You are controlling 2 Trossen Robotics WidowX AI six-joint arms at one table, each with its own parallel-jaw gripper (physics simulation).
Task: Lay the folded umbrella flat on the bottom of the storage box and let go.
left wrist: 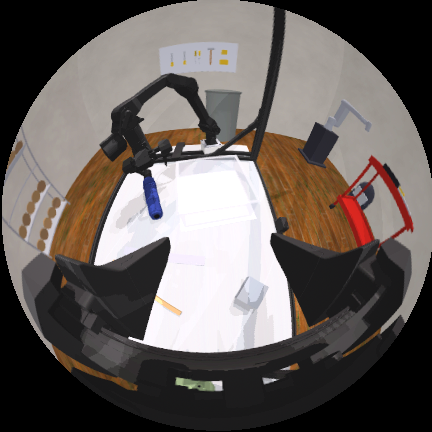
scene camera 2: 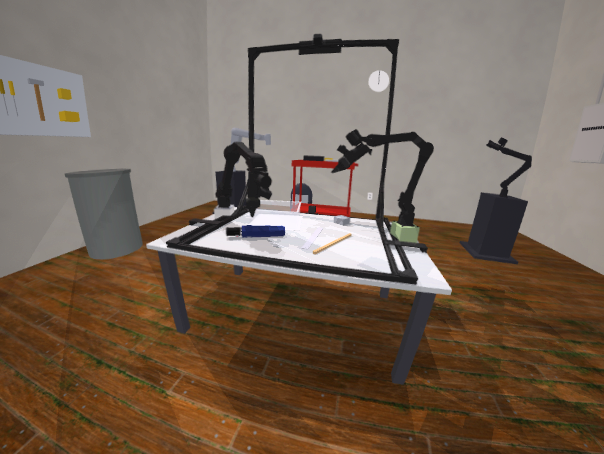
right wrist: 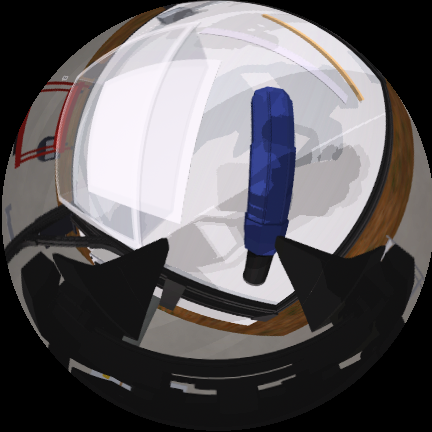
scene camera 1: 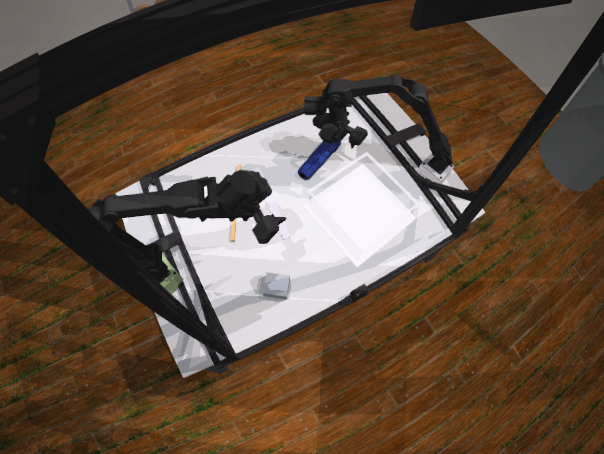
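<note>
The folded blue umbrella (scene camera 1: 318, 161) (scene camera 2: 263, 231) (left wrist: 152, 197) (right wrist: 270, 165) lies flat on the table, outside the storage box and beside it. Its black handle shows in scene camera 2 and the right wrist view. The clear storage box (scene camera 1: 361, 210) (left wrist: 215, 190) (right wrist: 120, 135) has a white bottom with no umbrella on it. My right gripper (scene camera 1: 344, 140) (scene camera 2: 252, 212) (right wrist: 222, 242) is open and empty, above the umbrella's handle end, fingers pointing down. My left gripper (scene camera 2: 334, 171) (left wrist: 220, 240) is open and empty, raised over the other half of the table.
A grey block (scene camera 1: 276, 285) (scene camera 2: 342, 220) (left wrist: 251, 294), an orange stick (scene camera 1: 233, 230) (scene camera 2: 332, 243) (left wrist: 168, 305) and a pale flat strip (scene camera 1: 284, 230) (left wrist: 187, 260) lie on the table. A black frame runs along the table's edges.
</note>
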